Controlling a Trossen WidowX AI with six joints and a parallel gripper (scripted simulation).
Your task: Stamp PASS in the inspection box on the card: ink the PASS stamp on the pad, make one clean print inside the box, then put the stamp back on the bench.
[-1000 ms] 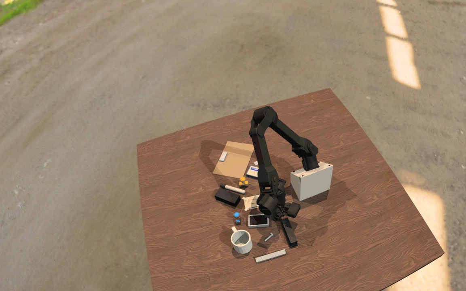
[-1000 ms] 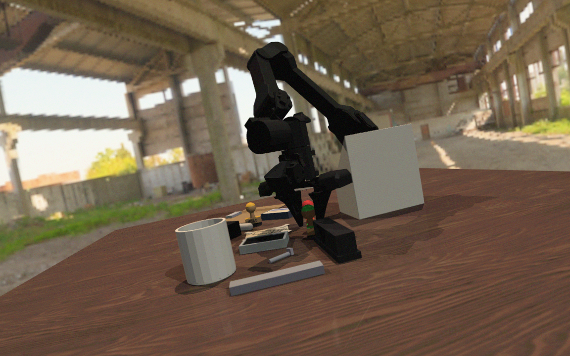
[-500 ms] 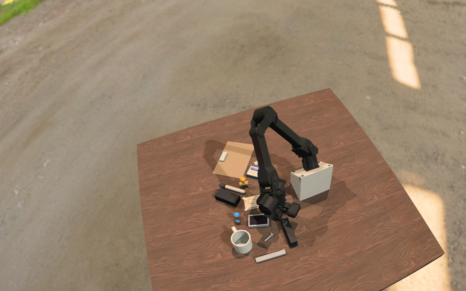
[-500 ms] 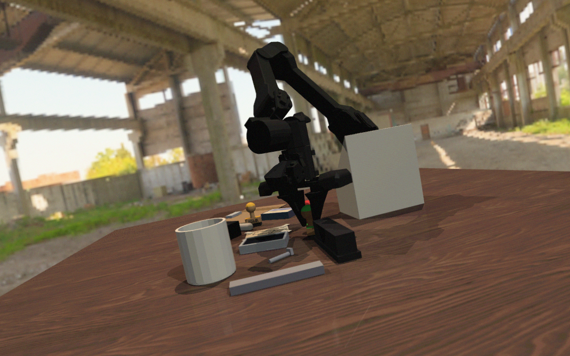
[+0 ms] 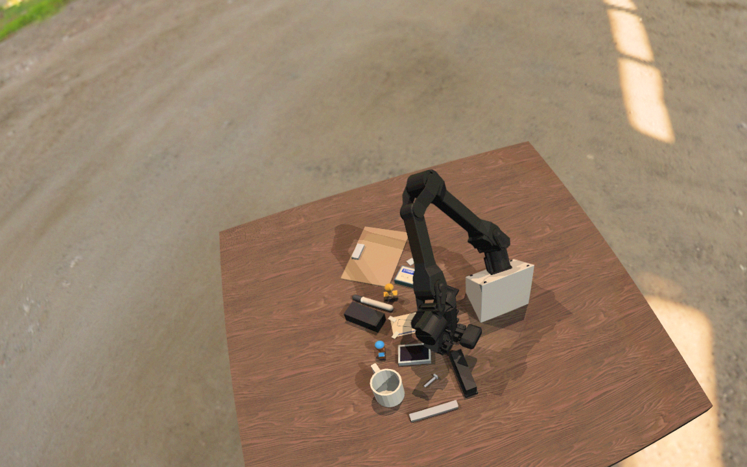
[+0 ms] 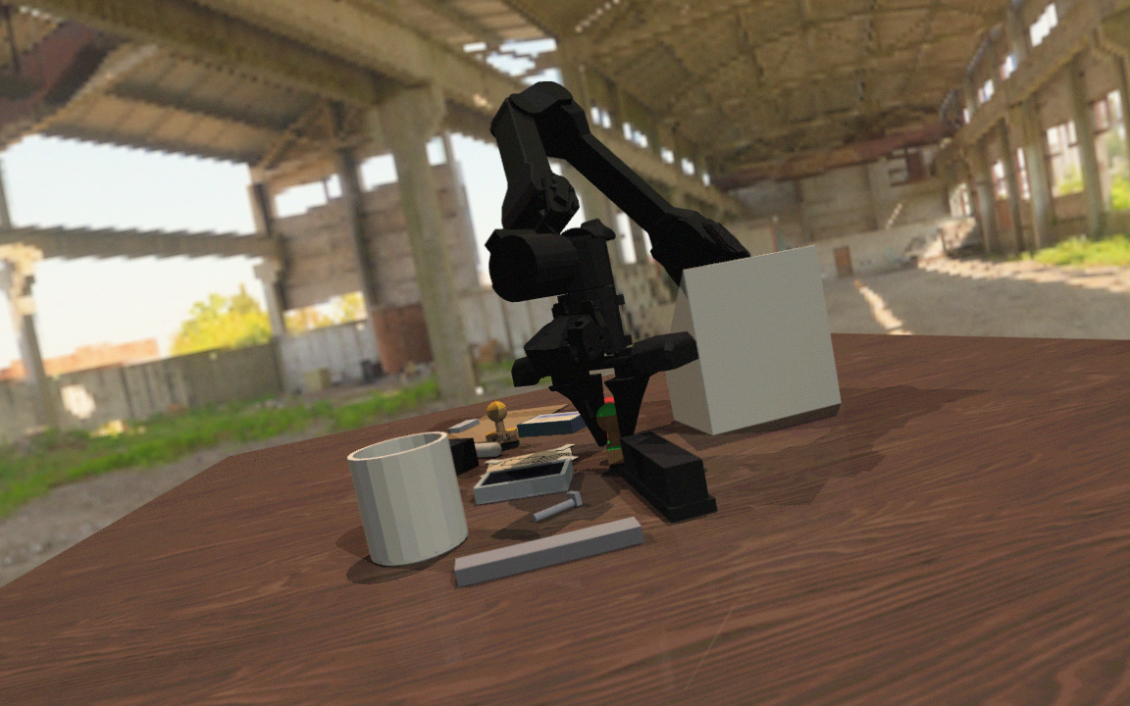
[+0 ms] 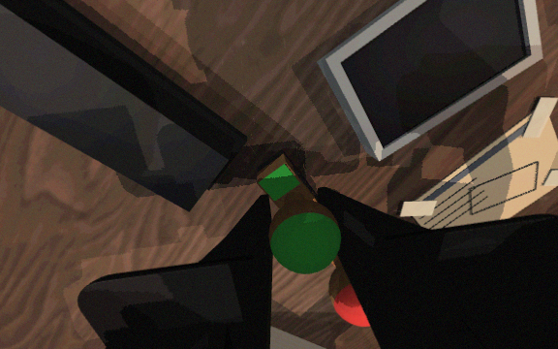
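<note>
My gripper tip is 50 mm to the left of the red-knobbed stamp and 10 mm past it. The rest, counted from my gripper tip: ink pad: 90 mm ahead, 20 mm below; then long black block: 100 mm to the left, 20 mm behind, 10 mm below; then green-knobbed stamp: right at my gripper tip.
</note>
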